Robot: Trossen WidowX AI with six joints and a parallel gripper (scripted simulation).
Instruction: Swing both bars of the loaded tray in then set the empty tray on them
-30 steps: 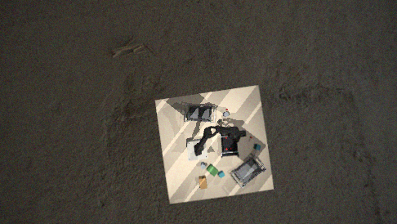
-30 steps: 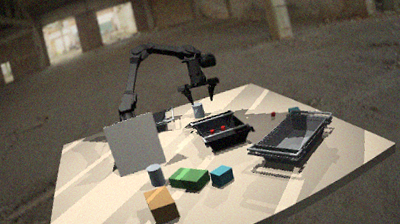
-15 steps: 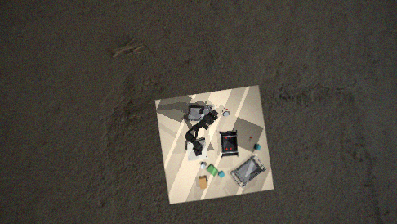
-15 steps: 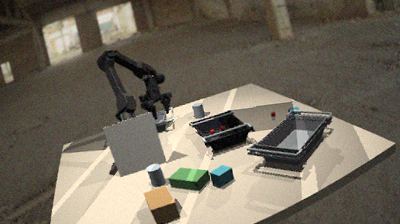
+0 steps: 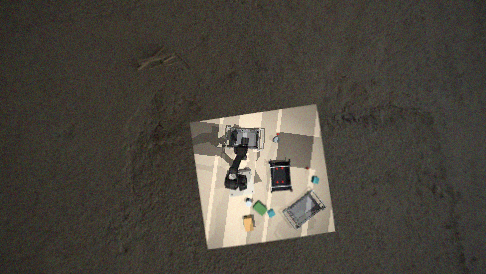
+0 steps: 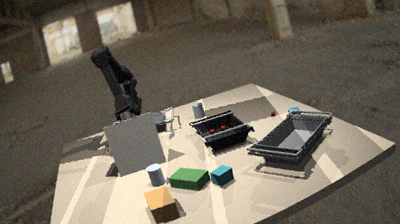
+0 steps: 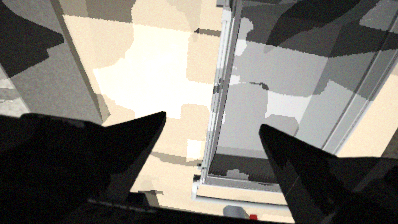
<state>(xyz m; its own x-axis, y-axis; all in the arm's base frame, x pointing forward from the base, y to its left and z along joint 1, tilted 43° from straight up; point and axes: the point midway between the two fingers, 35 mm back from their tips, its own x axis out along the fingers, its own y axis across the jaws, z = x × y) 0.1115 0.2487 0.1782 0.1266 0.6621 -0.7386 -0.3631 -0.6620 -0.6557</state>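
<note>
Right now the light grey tray is 80 mm to the left of my gripper tip, 50 mm below it and 30 mm ahead of it. The rest, counted from my gripper tip: small red cube: 550 mm ahead, 380 mm to the right, 90 mm below; green block: 610 mm to the right, 70 mm below, 20 mm behind; orange block: 720 mm to the right, 170 mm behind, 60 mm below.
</note>
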